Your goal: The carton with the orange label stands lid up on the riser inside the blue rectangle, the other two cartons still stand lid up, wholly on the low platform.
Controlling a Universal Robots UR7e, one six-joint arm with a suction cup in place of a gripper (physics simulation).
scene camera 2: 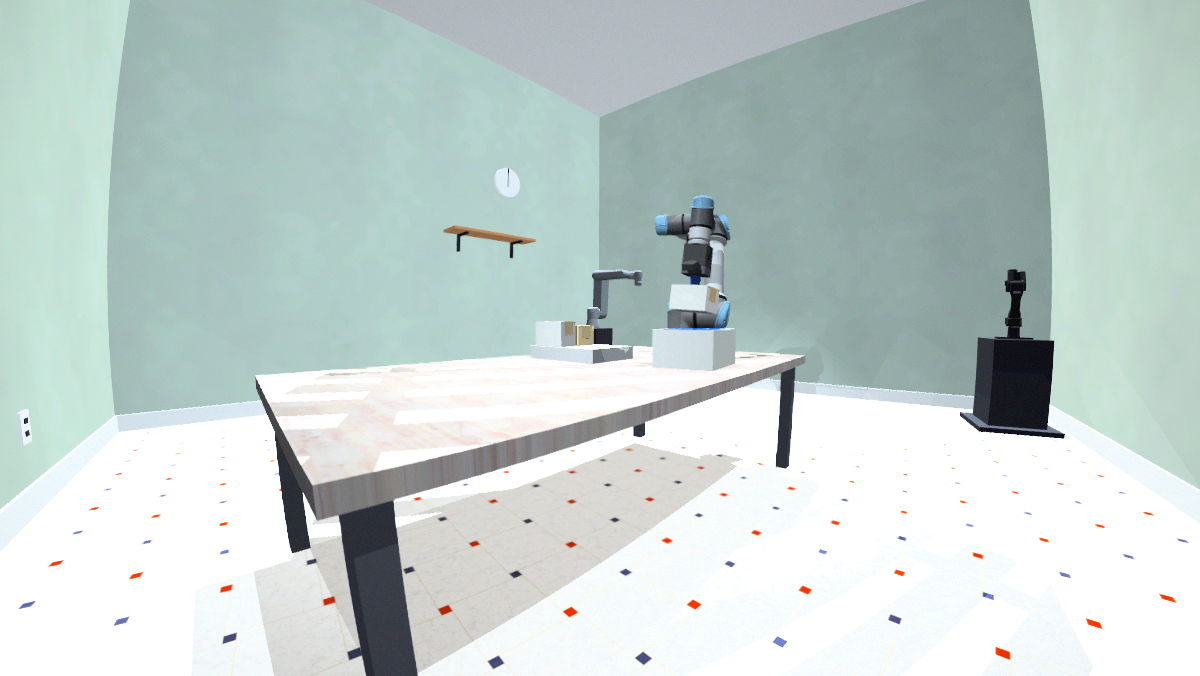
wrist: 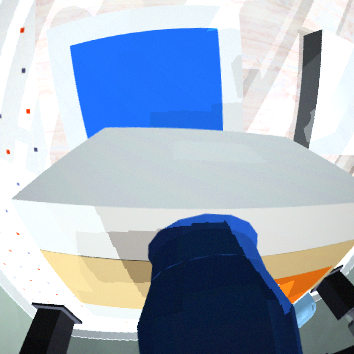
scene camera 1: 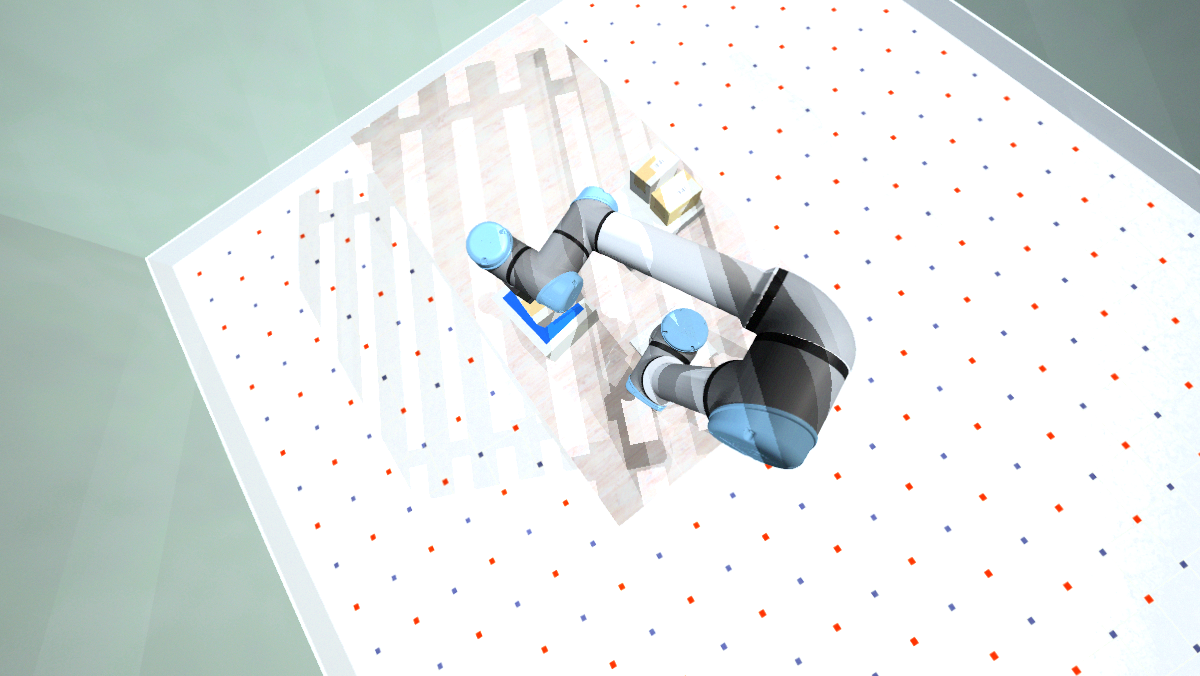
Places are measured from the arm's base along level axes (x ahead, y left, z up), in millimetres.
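Pixels of known places: hand at its tool point: (scene camera 2: 694,289) (wrist: 198,224).
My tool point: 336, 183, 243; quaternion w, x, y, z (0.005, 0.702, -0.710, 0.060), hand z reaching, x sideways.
Observation:
Ahead of a thing's pixels: the offset from my tool point to its top centre, as dx, dy, dz. Level surfaces: height alone.
The carton with the orange label {-27, -9, +20} (scene camera 1: 535,309) (scene camera 2: 689,297) (wrist: 200,170) hangs level under my suction cup (scene camera 2: 695,280) (wrist: 202,235), which touches its top. Its orange label shows at the lower right in the wrist view. The carton is a little above the white riser {+19, +16, -133} (scene camera 1: 548,350) (scene camera 2: 692,349) (wrist: 57,65), with a gap under it in scene camera 2. The blue rectangle {+19, +16, -133} (scene camera 1: 547,332) (wrist: 145,80) on the riser is partly covered by the carton in view. Two other cartons, one {+84, -533, -110} (scene camera 1: 653,172) (scene camera 2: 550,333) beside the other {-23, -520, -127} (scene camera 1: 676,198) (scene camera 2: 585,335), stand upright on the low platform {+36, -442, -205} (scene camera 1: 690,223) (scene camera 2: 579,355) (wrist: 332,100).
The pale table {dz -253} (scene camera 2: 352,419) carries riser and platform. My arm's base (scene camera 1: 646,386) stands near the riser. A grey arm (scene camera 2: 599,293) stands behind the table, and a black arm (scene camera 2: 1014,306) on a black pedestal (scene camera 2: 1013,382) stands at the right.

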